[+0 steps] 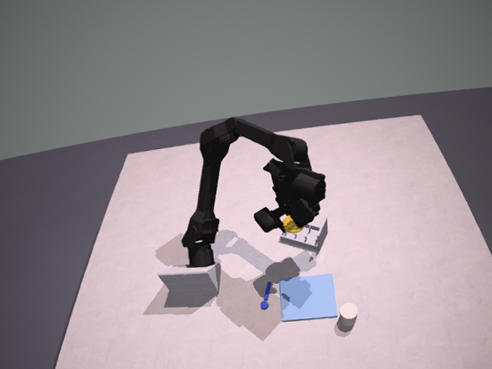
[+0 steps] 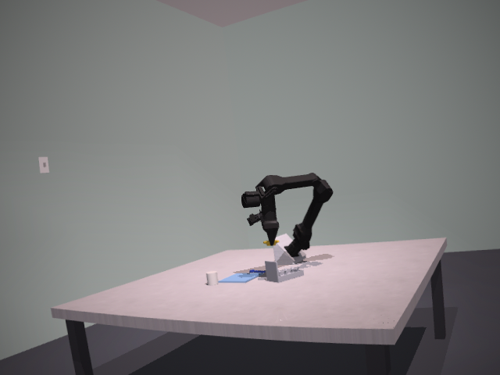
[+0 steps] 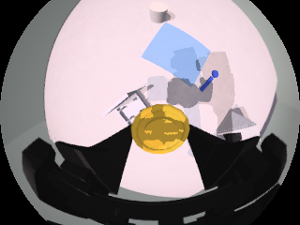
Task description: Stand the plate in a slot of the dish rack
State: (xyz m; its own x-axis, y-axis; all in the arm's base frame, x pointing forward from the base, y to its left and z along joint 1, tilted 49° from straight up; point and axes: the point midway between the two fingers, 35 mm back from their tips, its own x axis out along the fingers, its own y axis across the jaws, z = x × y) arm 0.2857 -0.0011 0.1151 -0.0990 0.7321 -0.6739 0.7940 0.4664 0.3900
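Now: gripper tip 110 mm above the grey dish rack, 60 mm to the right of it and 10 mm short of it. Also, from my gripper tip: blue mat: 150 mm to the right, 130 mm below, 40 mm ahead; then blue spoon: 160 mm to the right, 130 mm below, 80 mm behind; then yellow plate: 10 mm above.
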